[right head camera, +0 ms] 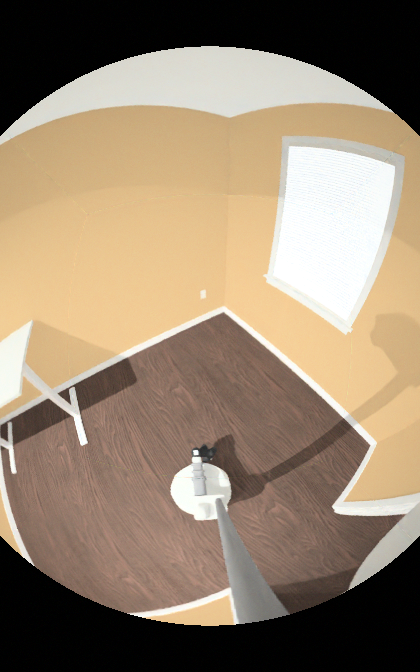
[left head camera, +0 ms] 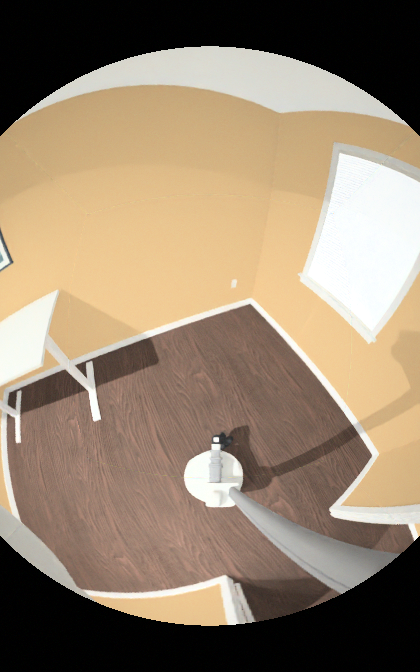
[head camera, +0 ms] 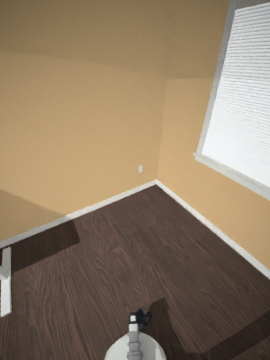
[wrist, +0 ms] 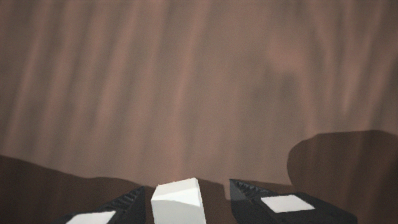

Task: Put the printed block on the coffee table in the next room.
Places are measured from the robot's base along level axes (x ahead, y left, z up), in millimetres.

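Where they show: gripper, fingertip midpoint: (wrist: 188, 198).
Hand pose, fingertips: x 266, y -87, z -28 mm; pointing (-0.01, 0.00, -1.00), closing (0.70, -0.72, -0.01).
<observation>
After its pixels a point has its place.
The printed block (wrist: 178, 206) @[x 265, y -78, z 1 mm] is a small white block in the wrist view, at the bottom, between the two black fingers. My gripper (head camera: 142, 319) @[x 266, y -87, z -28 mm] (left head camera: 224, 440) (right head camera: 206, 453) (wrist: 188, 198) @[x 266, y -87, z -28 mm] is open and points down low over the floor, in front of the base. Dark gaps show between the block and both fingers, wider on the right. The block's lower part is cut off by the view's edge. The block cannot be made out in the head views. No coffee table in another room shows.
A white table (left head camera: 25, 335) (right head camera: 11, 365) with white legs stands at the left by the wall. A window (head camera: 242, 95) @[x 1284, y -918, z 1431 mm] is on the right wall. Wall ends with white baseboard (left head camera: 370, 513) (right head camera: 370, 508) stand at the lower right, beside an opening. The robot's base (left head camera: 197, 477) is below.
</observation>
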